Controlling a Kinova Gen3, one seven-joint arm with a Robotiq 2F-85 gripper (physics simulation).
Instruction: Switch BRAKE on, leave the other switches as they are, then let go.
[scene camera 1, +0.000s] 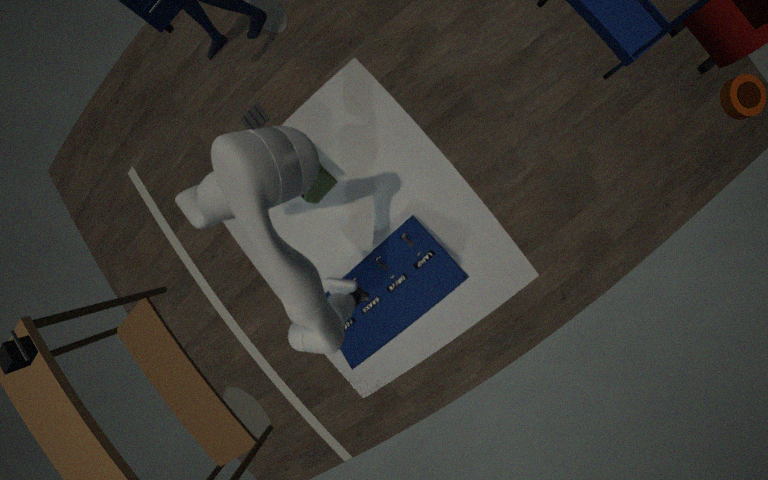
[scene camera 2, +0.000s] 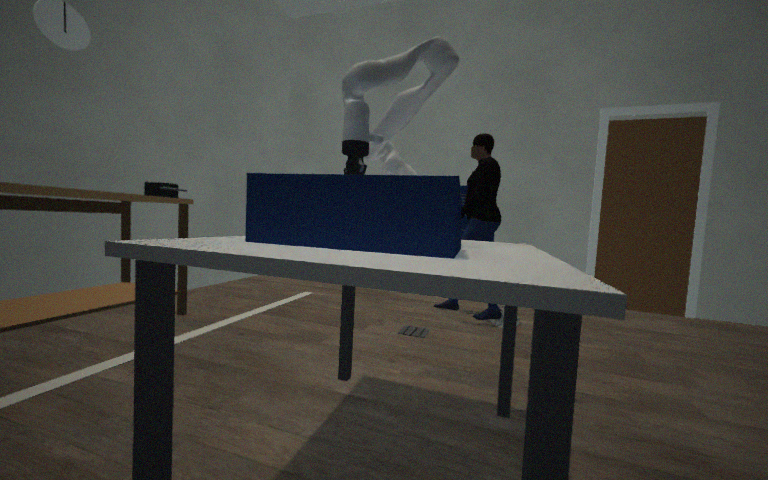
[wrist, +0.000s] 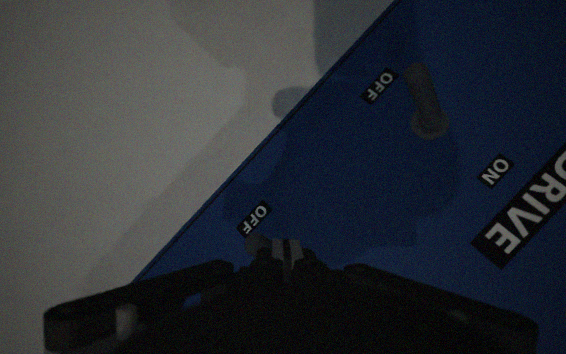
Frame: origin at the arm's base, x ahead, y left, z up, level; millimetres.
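Seen in the pictures: gripper, fingertip midpoint: (wrist: 284, 257).
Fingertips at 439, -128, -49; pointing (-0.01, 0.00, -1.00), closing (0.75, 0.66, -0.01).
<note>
Offsets run from my fingertips to a thing's top centre, as dx, dy, dz. "pt": to the spot under its first point.
A blue switch panel (scene camera 1: 416, 300) (scene camera 2: 351, 215) (wrist: 340, 215) stands on the white table. The BRAKE lever @(-1, -6, +4) (wrist: 256, 245) has its tip beside the OFF label @(pt -22, -5, -51) (wrist: 254, 218); its base is hidden behind the gripper. My gripper (scene camera 1: 359, 294) (wrist: 284, 257) is shut and empty, its fingertips right beside the BRAKE lever's tip on the side away from OFF; whether they touch is unclear. In scene camera 2, its fingertips are hidden behind the panel. The DRIVE lever @(-1, +114, +4) (scene camera 1: 382, 262) (wrist: 424, 100) leans towards OFF. The LAMP lever @(+0, +234, +4) (scene camera 1: 407, 240) leans the same way. The fourth switch is hidden by the arm.
The white table (scene camera 1: 492, 257) (scene camera 2: 368, 276) bears a green block (scene camera 1: 320, 185) near the arm's base. The panel's long side lies near the fingers in the wrist view. A person (scene camera 2: 484, 186) stands behind the table. A wooden bench (scene camera 1: 181, 379) stands apart on the floor.
</note>
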